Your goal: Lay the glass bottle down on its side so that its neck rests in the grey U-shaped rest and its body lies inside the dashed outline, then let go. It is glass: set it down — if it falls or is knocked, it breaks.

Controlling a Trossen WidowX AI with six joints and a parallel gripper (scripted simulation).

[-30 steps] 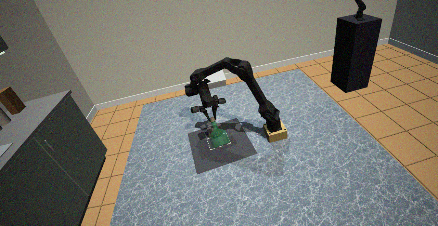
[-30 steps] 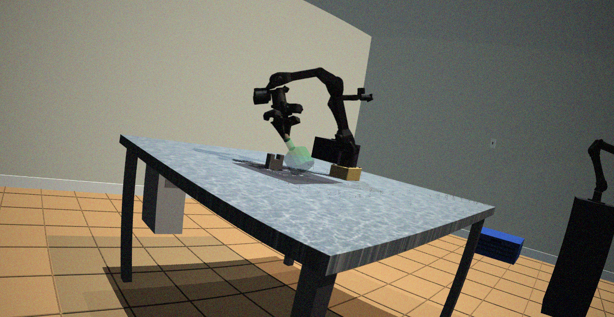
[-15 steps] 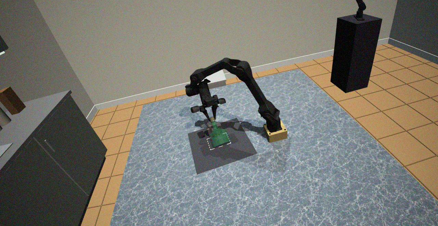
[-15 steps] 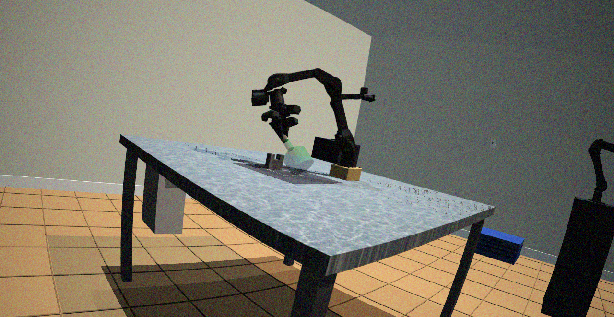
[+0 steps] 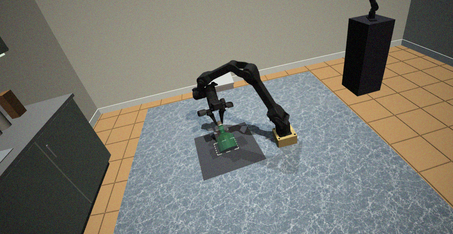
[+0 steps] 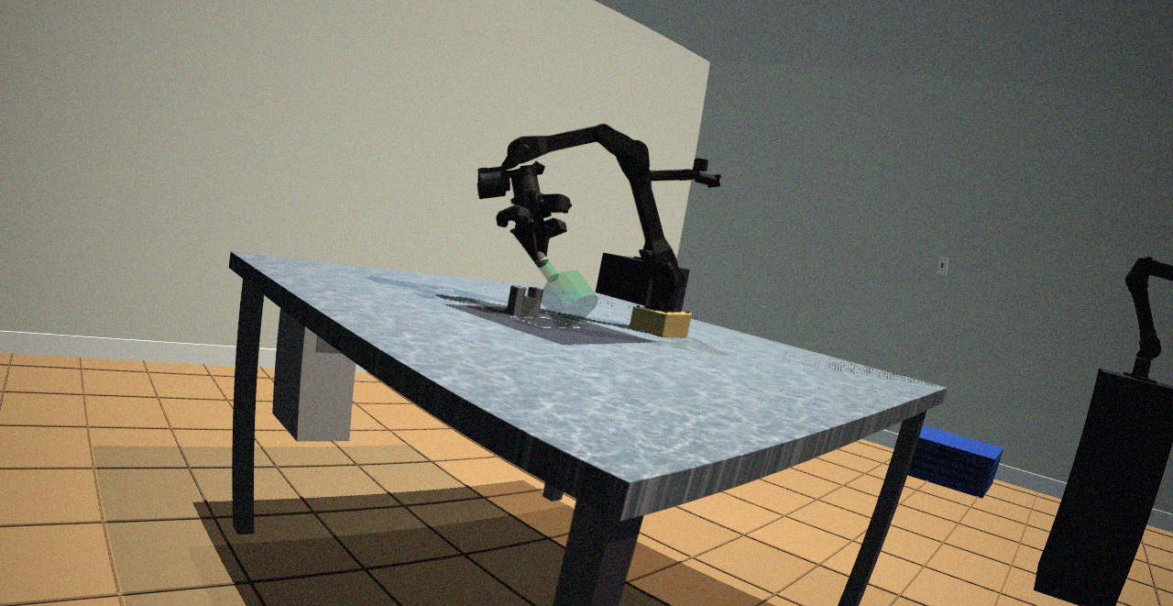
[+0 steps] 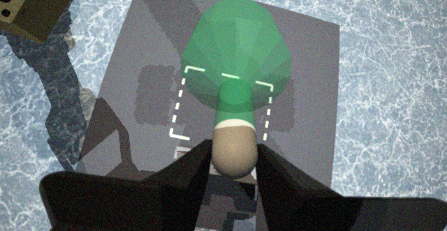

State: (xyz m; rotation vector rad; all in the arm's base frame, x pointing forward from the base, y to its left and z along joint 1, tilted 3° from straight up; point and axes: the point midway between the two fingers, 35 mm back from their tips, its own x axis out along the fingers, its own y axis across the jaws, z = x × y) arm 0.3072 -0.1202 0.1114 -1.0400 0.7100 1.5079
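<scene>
Right now my gripper tip is 10 mm past the green glass bottle, 40 mm to the right of it and 30 mm above it. Round my gripper tip: dark mat (10 mm behind, 60 mm to the left, 120 mm below).
</scene>
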